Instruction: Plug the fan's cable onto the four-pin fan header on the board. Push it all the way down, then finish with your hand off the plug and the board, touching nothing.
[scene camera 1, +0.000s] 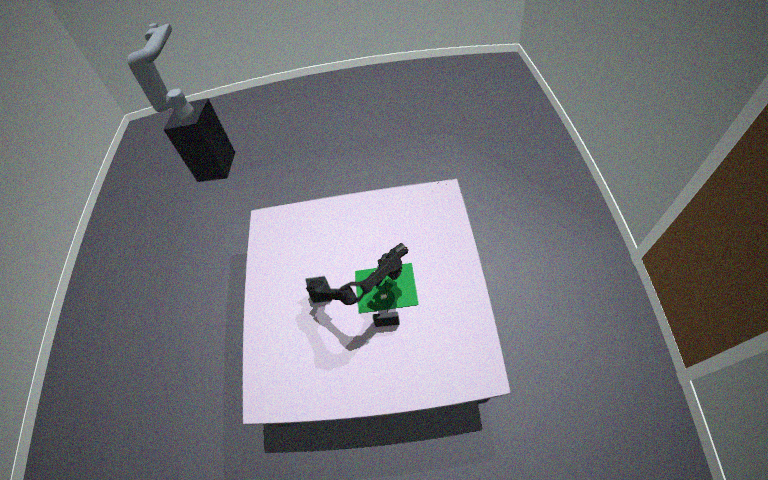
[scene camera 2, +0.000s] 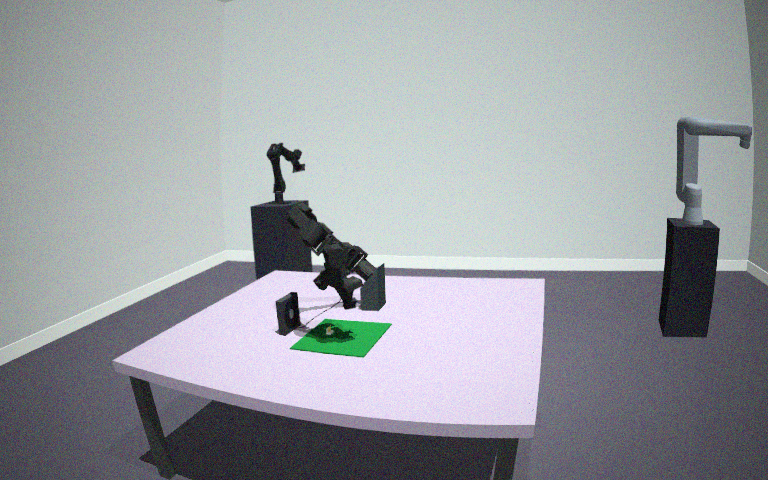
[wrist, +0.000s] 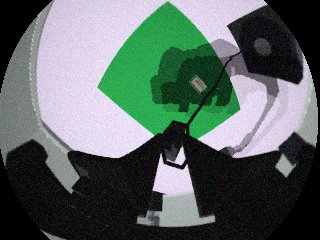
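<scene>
The gripper (scene camera 2: 347, 303) is visible in scene camera 2, and the wrist view also shows the gripper (wrist: 172, 137). A black fan (scene camera 2: 288, 316) is part of the scene, and so is a green board (scene camera 2: 351, 338). Scene camera 1 shows the green board (scene camera 1: 402, 292) too, and the wrist view has the green board (wrist: 150, 77).
</scene>
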